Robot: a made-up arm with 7 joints. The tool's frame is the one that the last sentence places.
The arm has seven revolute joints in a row. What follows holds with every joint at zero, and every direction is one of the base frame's.
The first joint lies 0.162 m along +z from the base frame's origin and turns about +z.
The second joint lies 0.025 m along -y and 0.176 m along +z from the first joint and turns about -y.
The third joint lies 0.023 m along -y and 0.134 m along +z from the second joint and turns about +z.
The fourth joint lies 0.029 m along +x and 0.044 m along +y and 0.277 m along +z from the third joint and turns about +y.
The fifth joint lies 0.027 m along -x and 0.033 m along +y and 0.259 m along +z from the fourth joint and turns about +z.
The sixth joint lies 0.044 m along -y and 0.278 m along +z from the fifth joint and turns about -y.
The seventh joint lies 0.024 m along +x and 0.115 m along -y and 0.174 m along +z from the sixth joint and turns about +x.
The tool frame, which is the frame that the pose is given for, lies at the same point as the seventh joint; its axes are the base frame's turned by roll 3.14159, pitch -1.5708 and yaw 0 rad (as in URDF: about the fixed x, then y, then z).
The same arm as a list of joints. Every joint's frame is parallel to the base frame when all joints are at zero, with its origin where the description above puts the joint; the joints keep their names.
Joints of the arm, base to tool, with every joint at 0 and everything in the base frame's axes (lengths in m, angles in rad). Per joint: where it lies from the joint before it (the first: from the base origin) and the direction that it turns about. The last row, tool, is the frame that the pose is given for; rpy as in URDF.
joint 1: origin 0 0 0.162 axis 0 0 1
joint 2: origin 0 -0.025 0.176 axis 0 -1 0
joint 3: origin 0 -0.023 0.134 axis 0 0 1
joint 4: origin 0.029 0.044 0.277 axis 0 1 0
joint 5: origin -0.027 0.033 0.259 axis 0 0 1
joint 6: origin 0 -0.044 0.278 axis 0 -1 0
joint 7: origin 0.024 -0.115 0.174 axis 1 0 0
tool: origin 0 0 0 rpy 3.1416 -1.5708 0

